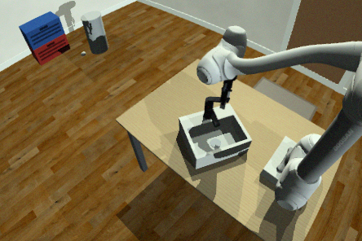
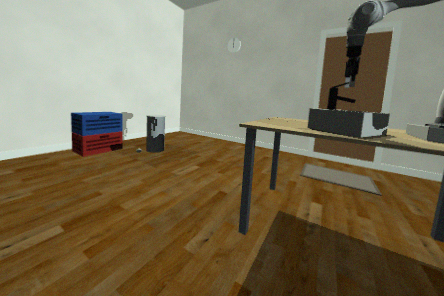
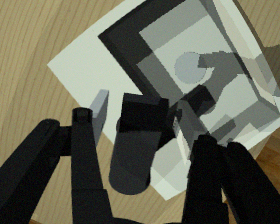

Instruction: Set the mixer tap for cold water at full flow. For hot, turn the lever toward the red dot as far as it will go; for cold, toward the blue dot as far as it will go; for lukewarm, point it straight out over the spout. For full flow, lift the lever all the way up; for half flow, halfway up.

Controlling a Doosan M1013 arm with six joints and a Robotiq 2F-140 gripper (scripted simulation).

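The lever lies 3 cm ahead of my hand, 1 cm to the left of it and 1 cm below it. The rest, counted from my hand: white sink basin (2 cm behind, 8 cm to the left, 26 cm below).
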